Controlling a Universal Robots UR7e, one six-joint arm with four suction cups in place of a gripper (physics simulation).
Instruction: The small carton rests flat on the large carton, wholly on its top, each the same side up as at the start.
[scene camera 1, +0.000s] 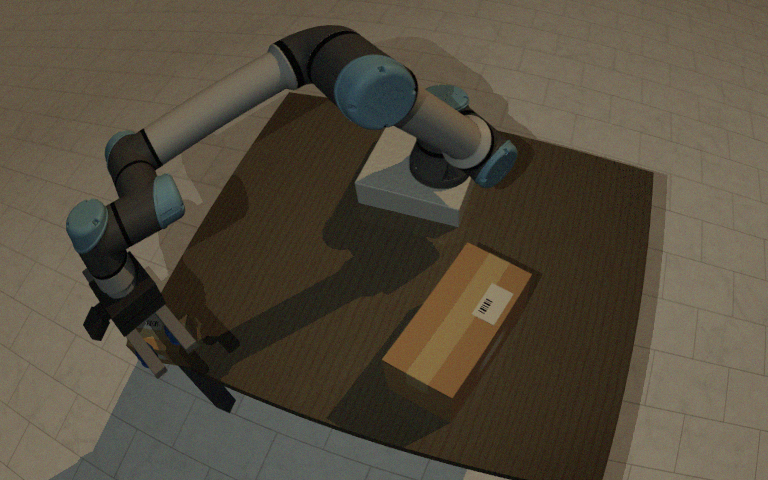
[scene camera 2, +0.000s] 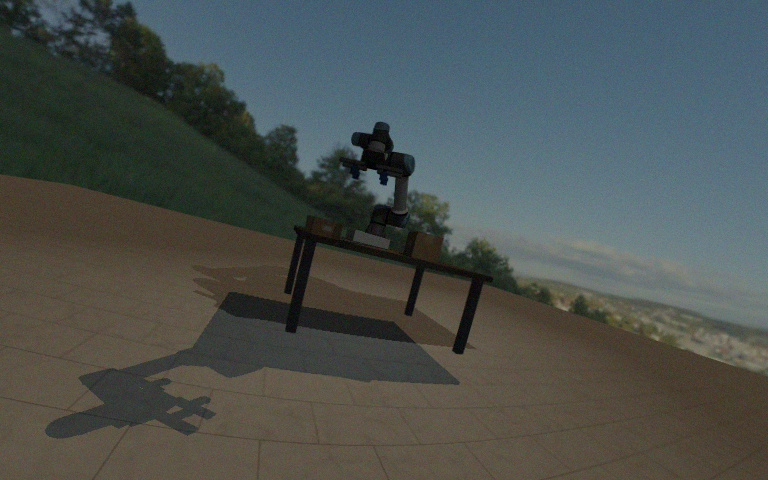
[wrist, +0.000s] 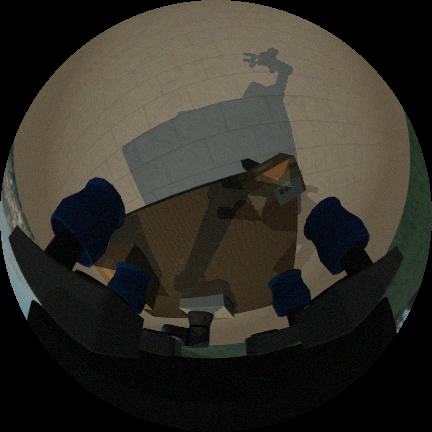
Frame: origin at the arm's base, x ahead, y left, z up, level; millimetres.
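Seen in the pictures: hand, tool point: (scene camera 1: 144, 323) (scene camera 2: 368, 178) (wrist: 214, 258); arm's base, link origin: (scene camera 1: 440, 165) (scene camera 2: 374, 236) (wrist: 200, 314).
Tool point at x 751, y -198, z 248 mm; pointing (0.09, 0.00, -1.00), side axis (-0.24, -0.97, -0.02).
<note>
Pixels of each thing's top centre, then the offset from my tool point to it.
- large carton, top centre: (scene camera 1: 461, 316) (wrist: 123, 291) (scene camera 2: 424, 234) 363 mm back, 440 mm left, 165 mm down
- small carton, top centre: (scene camera 1: 156, 329) (wrist: 277, 187) (scene camera 2: 325, 219) 44 mm back, 147 mm right, 235 mm down
The large carton (scene camera 1: 456, 320) (scene camera 2: 425, 246) (wrist: 278, 173) lies flat on the dark wooden table (scene camera 1: 580, 248) (scene camera 2: 449, 269), with a white barcode label on its top. The small carton (scene camera 2: 322, 226) sits at the table's left corner. In the wrist view it (wrist: 103, 274) is only an orange sliver behind the left cups, and in scene camera 1 the tool mostly hides it. My suction gripper (scene camera 1: 153, 338) (scene camera 2: 368, 172) (wrist: 210, 257) hangs high over that corner. All cups are bare and hold nothing.
The arm's grey base block (scene camera 1: 399, 198) (scene camera 2: 371, 238) (wrist: 205, 300) stands at the table's back middle, between the two cartons. The arm's links reach over the table's left half. Tiled floor lies all around the table.
</note>
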